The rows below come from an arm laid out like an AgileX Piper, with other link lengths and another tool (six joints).
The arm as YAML. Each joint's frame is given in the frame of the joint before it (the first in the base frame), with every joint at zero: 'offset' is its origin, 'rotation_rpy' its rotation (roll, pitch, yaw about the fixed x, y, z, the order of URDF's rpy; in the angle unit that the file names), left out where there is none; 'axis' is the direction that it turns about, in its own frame. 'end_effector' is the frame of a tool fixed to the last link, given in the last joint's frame.
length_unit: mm
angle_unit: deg
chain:
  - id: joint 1
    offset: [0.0, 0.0, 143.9]
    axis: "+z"
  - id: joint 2
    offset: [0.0, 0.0, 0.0]
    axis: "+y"
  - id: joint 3
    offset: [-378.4, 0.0, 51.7]
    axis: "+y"
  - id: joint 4
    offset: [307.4, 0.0, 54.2]
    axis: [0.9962, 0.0, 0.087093]
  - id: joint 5
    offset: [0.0, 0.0, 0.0]
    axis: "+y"
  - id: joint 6
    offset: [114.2, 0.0, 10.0]
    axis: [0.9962, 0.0, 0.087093]
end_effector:
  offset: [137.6, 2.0, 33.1]
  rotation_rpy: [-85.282, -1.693, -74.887]
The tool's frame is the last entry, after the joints.
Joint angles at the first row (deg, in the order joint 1, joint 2, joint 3, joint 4, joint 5, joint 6):
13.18 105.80 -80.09 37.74 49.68 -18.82
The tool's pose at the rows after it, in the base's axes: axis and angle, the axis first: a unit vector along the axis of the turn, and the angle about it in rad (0 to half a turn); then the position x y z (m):
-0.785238, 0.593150, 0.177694, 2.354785, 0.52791, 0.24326, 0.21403
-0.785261, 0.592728, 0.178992, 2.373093, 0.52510, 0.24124, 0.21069
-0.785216, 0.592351, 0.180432, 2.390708, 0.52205, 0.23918, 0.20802
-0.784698, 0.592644, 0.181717, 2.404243, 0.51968, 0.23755, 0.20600
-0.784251, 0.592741, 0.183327, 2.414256, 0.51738, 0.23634, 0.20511
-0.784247, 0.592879, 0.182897, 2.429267, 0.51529, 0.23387, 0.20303
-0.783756, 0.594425, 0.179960, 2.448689, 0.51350, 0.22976, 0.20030
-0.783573, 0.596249, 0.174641, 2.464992, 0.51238, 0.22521, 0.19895
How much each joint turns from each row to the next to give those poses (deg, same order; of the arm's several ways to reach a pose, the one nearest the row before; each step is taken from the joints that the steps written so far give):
0.00 0.00 0.00 -0.96 0.52 0.56
0.01 0.06 0.00 -0.98 0.66 0.55
0.00 0.00 0.00 -0.93 0.72 0.56
0.00 0.00 0.00 -0.70 0.56 0.50
-0.02 -0.07 0.00 -0.48 0.54 0.37
-0.01 -0.02 0.00 -0.90 0.51 0.51
-0.02 -0.04 0.00 -1.38 0.45 0.89
-0.02 -0.17 0.02 -1.42 0.25 0.91

